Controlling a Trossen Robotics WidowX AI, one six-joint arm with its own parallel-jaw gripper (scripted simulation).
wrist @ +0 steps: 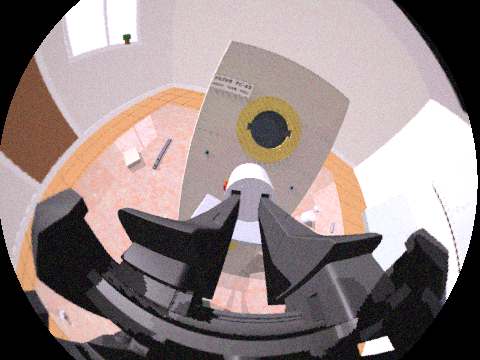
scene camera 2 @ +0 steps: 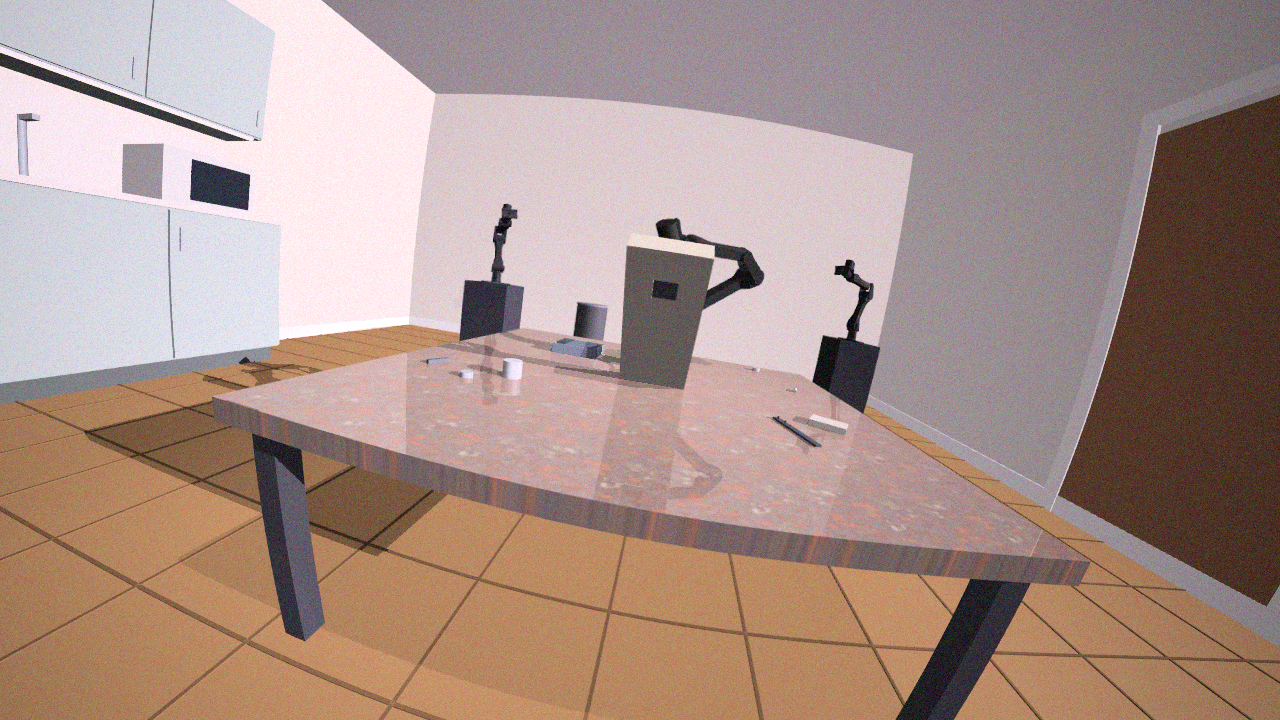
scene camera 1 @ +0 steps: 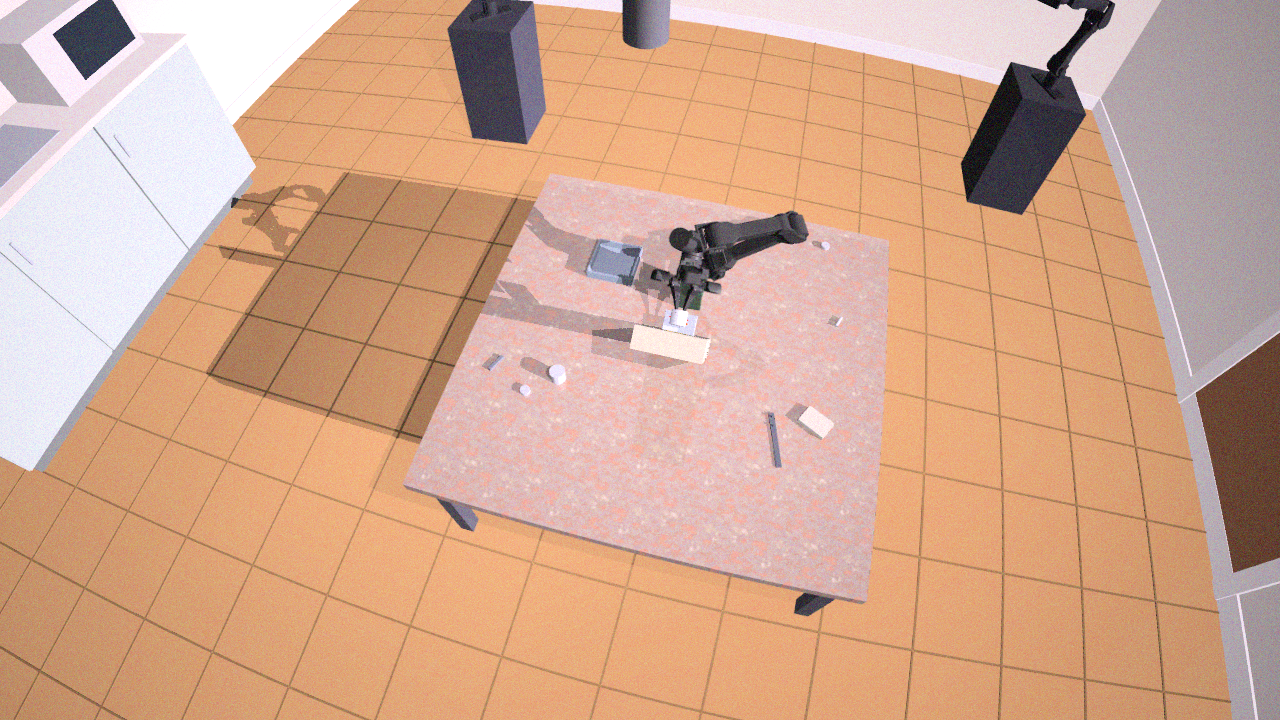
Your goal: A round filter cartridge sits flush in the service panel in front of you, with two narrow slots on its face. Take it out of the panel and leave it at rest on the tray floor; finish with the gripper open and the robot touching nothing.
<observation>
The gripper shows in the wrist view and in scene camera 1; in scene camera 2 it is hidden by a beige service panel. The same spot on the gripper: (wrist: pixel 336 278) is (scene camera 1: pixel 679 284). One and the same spot on a grey-blue tray: (scene camera 2: pixel 585 349) is (scene camera 1: pixel 620 278).
</observation>
